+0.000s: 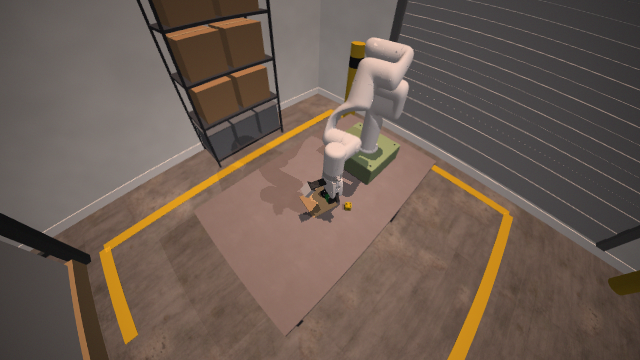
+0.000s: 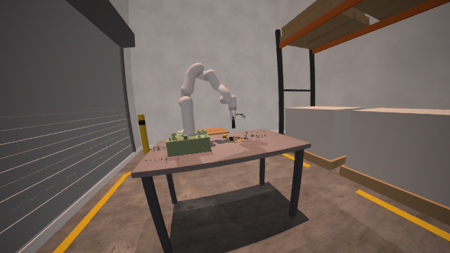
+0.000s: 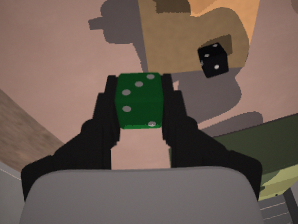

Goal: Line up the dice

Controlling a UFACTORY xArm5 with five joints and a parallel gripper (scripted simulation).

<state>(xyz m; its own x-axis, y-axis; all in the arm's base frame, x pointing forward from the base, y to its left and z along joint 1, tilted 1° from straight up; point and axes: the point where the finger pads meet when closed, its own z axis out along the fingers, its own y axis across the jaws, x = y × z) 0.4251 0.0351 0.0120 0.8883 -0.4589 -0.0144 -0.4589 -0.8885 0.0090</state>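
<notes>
Now: hand 120 mm above the orange mat, 70 mm to the left of it and 20 mm past it. Round my hand: green die 10 mm below; black die 100 mm below, 70 mm to the right, 60 mm behind; yellow die 110 mm below, 70 mm to the left, 70 mm behind.
</notes>
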